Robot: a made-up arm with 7 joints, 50 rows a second.
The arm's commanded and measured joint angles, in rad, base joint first. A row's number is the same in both.
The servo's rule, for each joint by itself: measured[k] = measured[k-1] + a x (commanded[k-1-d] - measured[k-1]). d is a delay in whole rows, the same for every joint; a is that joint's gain. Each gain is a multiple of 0.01, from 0.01 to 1. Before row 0 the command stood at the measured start. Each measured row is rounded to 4 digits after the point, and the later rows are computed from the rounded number. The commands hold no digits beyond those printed.
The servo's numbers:
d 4
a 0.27 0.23 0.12 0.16 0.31 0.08 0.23
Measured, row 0:
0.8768 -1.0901 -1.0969 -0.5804 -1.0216 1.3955 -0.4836
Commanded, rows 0 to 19:
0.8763 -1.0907 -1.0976 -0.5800 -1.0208 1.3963 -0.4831
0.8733 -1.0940 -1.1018 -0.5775 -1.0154 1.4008 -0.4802
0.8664 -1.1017 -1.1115 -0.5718 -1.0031 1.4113 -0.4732
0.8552 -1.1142 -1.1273 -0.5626 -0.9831 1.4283 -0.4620
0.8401 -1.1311 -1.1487 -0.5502 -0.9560 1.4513 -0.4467
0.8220 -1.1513 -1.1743 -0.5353 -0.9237 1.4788 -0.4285
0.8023 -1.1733 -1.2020 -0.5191 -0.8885 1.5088 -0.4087
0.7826 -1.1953 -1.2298 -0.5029 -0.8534 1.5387 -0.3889
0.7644 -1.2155 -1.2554 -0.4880 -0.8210 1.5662 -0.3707
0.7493 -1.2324 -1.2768 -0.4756 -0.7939 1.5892 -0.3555
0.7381 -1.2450 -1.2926 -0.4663 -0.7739 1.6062 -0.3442
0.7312 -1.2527 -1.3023 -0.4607 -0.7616 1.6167 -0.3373
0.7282 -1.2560 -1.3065 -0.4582 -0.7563 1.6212 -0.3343
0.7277 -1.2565 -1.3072 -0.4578 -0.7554 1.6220 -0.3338
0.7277 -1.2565 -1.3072 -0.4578 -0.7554 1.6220 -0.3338
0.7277 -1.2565 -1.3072 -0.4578 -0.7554 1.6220 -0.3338
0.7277 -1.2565 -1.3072 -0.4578 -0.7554 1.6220 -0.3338
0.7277 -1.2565 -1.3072 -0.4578 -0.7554 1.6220 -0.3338
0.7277 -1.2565 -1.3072 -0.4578 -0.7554 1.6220 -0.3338
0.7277 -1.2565 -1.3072 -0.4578 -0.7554 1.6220 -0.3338
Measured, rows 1 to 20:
0.8768 -1.0901 -1.0969 -0.5804 -1.0216 1.3955 -0.4836
0.8768 -1.0901 -1.0969 -0.5804 -1.0216 1.3955 -0.4836
0.8768 -1.0901 -1.0969 -0.5804 -1.0216 1.3955 -0.4836
0.8768 -1.0901 -1.0969 -0.5804 -1.0216 1.3955 -0.4836
0.8767 -1.0902 -1.0970 -0.5803 -1.0214 1.3956 -0.4835
0.8758 -1.0911 -1.0976 -0.5799 -1.0195 1.3960 -0.4827
0.8733 -1.0935 -1.0993 -0.5786 -1.0144 1.3972 -0.4805
0.8684 -1.0983 -1.1027 -0.5760 -1.0047 1.3997 -0.4762
0.8608 -1.1058 -1.1082 -0.5719 -0.9896 1.4038 -0.4694
0.8503 -1.1163 -1.1161 -0.5660 -0.9692 1.4098 -0.4600
0.8373 -1.1294 -1.1264 -0.5585 -0.9442 1.4177 -0.4482
0.8225 -1.1446 -1.1388 -0.5496 -0.9161 1.4274 -0.4346
0.8068 -1.1609 -1.1528 -0.5397 -0.8866 1.4385 -0.4199
0.7913 -1.1773 -1.1677 -0.5294 -0.8579 1.4506 -0.4051
0.7769 -1.1929 -1.1827 -0.5193 -0.8319 1.4630 -0.3911
0.7646 -1.2067 -1.1971 -0.5099 -0.8101 1.4753 -0.3787
0.7548 -1.2180 -1.2102 -0.5016 -0.7934 1.4870 -0.3685
0.7475 -1.2269 -1.2218 -0.4946 -0.7816 1.4978 -0.3605
0.7422 -1.2337 -1.2320 -0.4887 -0.7735 1.5077 -0.3544
0.7383 -1.2389 -1.2410 -0.4838 -0.7679 1.5168 -0.3497

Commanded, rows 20 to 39:
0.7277 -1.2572 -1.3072 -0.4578 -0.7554 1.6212 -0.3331
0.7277 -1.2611 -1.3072 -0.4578 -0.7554 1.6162 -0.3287
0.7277 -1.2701 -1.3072 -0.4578 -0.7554 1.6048 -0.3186
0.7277 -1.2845 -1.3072 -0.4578 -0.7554 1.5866 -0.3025
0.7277 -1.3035 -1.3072 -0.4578 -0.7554 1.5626 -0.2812
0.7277 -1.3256 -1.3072 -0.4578 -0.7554 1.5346 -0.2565
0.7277 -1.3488 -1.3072 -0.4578 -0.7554 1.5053 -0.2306
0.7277 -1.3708 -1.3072 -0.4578 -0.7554 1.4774 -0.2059
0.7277 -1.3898 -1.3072 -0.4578 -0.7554 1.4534 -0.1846
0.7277 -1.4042 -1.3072 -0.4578 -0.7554 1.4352 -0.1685
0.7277 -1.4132 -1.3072 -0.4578 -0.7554 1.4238 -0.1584
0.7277 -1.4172 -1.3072 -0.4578 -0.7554 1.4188 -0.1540
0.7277 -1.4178 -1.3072 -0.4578 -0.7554 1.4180 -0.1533
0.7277 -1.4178 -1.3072 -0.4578 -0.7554 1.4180 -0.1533
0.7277 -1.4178 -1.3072 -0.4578 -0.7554 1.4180 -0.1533
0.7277 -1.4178 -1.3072 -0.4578 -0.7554 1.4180 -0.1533
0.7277 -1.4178 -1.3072 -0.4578 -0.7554 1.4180 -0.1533
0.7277 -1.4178 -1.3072 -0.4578 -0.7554 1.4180 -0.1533
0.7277 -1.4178 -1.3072 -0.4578 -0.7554 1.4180 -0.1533
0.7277 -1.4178 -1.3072 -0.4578 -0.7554 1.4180 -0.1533
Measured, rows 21 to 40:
0.7354 -1.2429 -1.2489 -0.4796 -0.7640 1.5252 -0.3460
0.7333 -1.2460 -1.2559 -0.4761 -0.7613 1.5329 -0.3432
0.7318 -1.2484 -1.2621 -0.4732 -0.7595 1.5400 -0.3410
0.7307 -1.2503 -1.2675 -0.4707 -0.7582 1.5466 -0.3393
0.7299 -1.2519 -1.2723 -0.4686 -0.7573 1.5526 -0.3379
0.7293 -1.2540 -1.2765 -0.4669 -0.7567 1.5577 -0.3358
0.7289 -1.2577 -1.2802 -0.4654 -0.7563 1.5615 -0.3318
0.7286 -1.2639 -1.2834 -0.4642 -0.7560 1.5635 -0.3251
0.7284 -1.2730 -1.2863 -0.4632 -0.7558 1.5634 -0.3150
0.7282 -1.2851 -1.2888 -0.4623 -0.7557 1.5611 -0.3015
0.7281 -1.2998 -1.2910 -0.4616 -0.7556 1.5566 -0.2852
0.7280 -1.3161 -1.2929 -0.4610 -0.7555 1.5503 -0.2670
0.7279 -1.3331 -1.2946 -0.4605 -0.7555 1.5425 -0.2480
0.7278 -1.3495 -1.2961 -0.4601 -0.7555 1.5339 -0.2297
0.7278 -1.3642 -1.2974 -0.4597 -0.7555 1.5251 -0.2133
0.7278 -1.3764 -1.2986 -0.4594 -0.7555 1.5166 -0.1997
0.7278 -1.3859 -1.2996 -0.4591 -0.7555 1.5087 -0.1890
0.7278 -1.3932 -1.3005 -0.4589 -0.7555 1.5014 -0.1808
0.7278 -1.3989 -1.3013 -0.4587 -0.7555 1.4947 -0.1745
0.7278 -1.4032 -1.3020 -0.4586 -0.7555 1.4886 -0.1696

